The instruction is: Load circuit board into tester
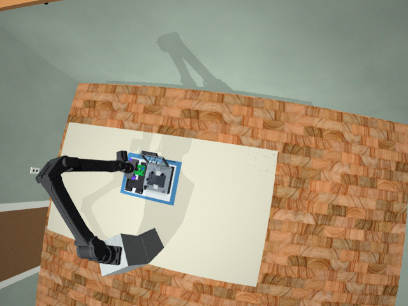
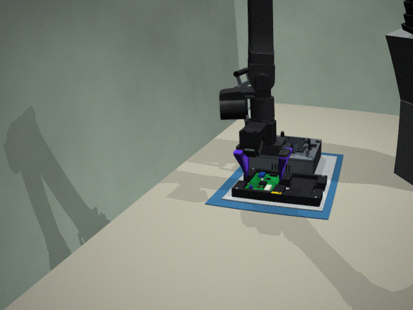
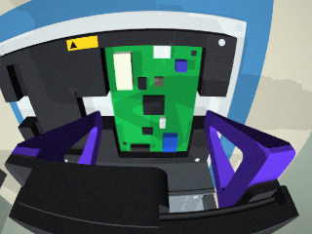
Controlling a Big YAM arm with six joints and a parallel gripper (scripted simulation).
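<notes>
My hand is 2 cm above the green circuit board. From my hand the other things lie so: tester (4 cm behind, 13 cm to the right, 7 cm above); then tester lid (5 cm ahead, 18 cm to the right, 14 cm above); then tester plate (7 cm behind, 15 cm to the right, 3 cm above).
</notes>
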